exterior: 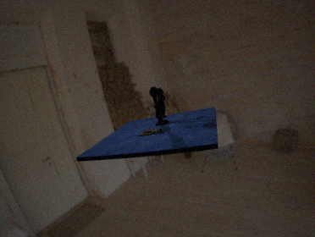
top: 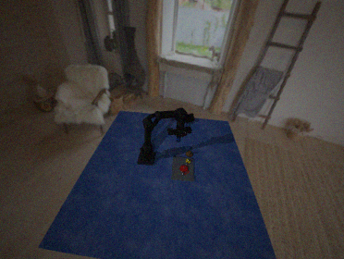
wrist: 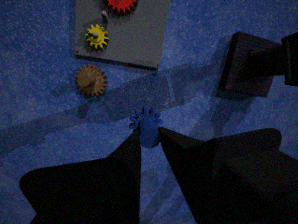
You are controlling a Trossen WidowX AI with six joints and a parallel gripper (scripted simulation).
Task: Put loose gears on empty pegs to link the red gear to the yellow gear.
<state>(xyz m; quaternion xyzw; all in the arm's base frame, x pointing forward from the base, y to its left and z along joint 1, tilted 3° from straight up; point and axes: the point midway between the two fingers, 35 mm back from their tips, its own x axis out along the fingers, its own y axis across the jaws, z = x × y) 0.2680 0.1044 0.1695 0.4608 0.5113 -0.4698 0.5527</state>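
Now: gripper tip 80 mm short of the yellow gear, 130 mm to the left of it and 140 mm above it. From my gripper tip the other things lie so: blue gear: 10 mm below; then grey board: 30 mm ahead, 190 mm to the right, 150 mm below; then brown gear: 100 mm ahead, 50 mm to the right, 140 mm below.
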